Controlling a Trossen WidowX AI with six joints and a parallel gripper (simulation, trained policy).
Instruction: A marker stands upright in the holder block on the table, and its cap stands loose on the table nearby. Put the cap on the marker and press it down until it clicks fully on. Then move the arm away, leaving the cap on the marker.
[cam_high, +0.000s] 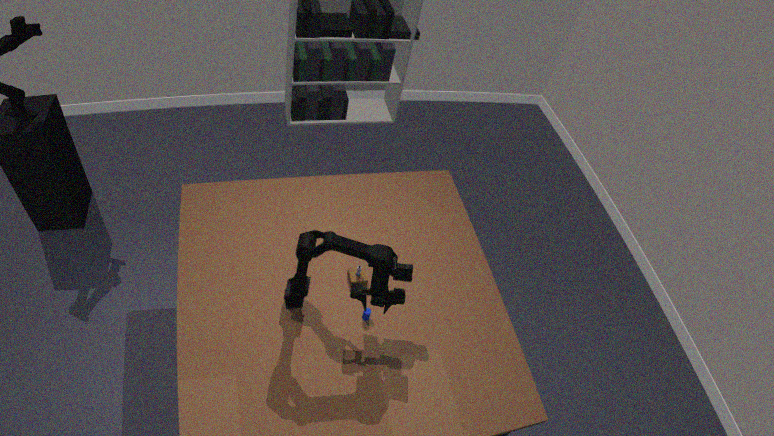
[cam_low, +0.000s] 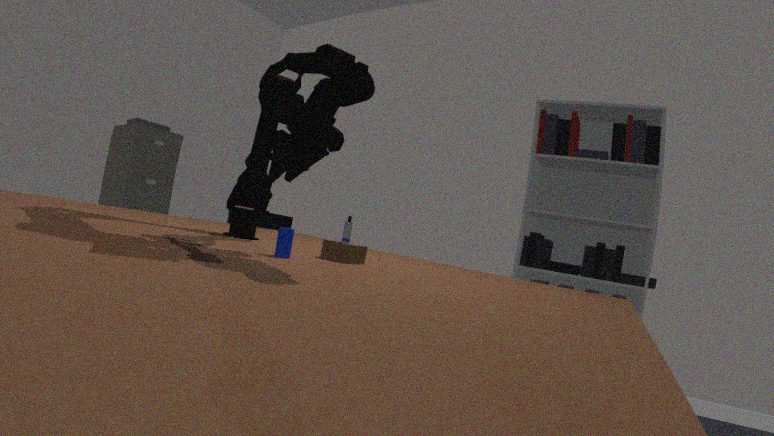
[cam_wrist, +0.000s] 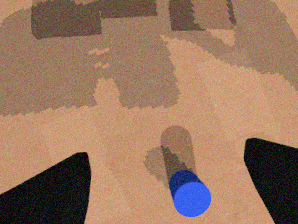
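The blue cap is 1 cm behind my gripper tip, 5 cm to the left of it and 10 cm below it. From my gripper tip the other things lie so: tan holder block (1 cm behind, 22 cm to the left, 11 cm below).
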